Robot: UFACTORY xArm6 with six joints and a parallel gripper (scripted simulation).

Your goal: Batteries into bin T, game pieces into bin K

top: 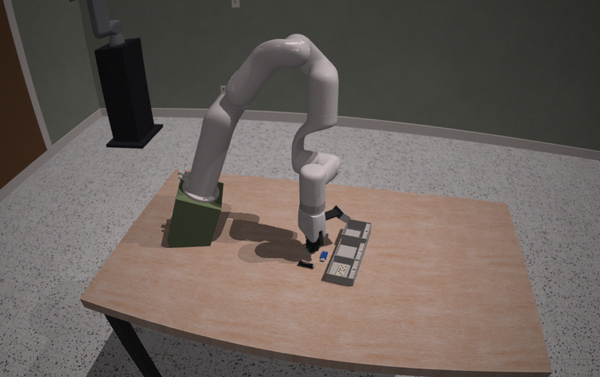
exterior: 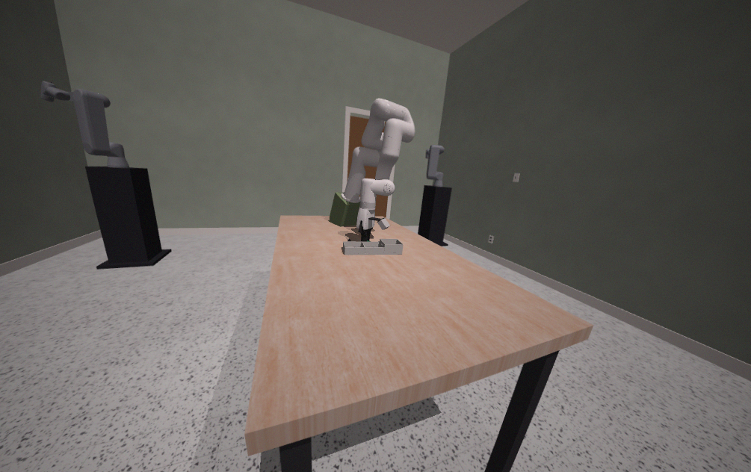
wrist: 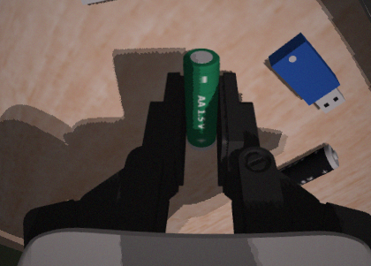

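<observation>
Right now the green battery is 2 cm below my hand. Also, from my hand: black battery: 8 cm to the right, 2 cm below, 1 cm behind; then grey object: 7 cm to the left, 3 cm ahead, 1 cm below; then blue item: 4 cm ahead, 3 cm to the right, 2 cm below.
</observation>
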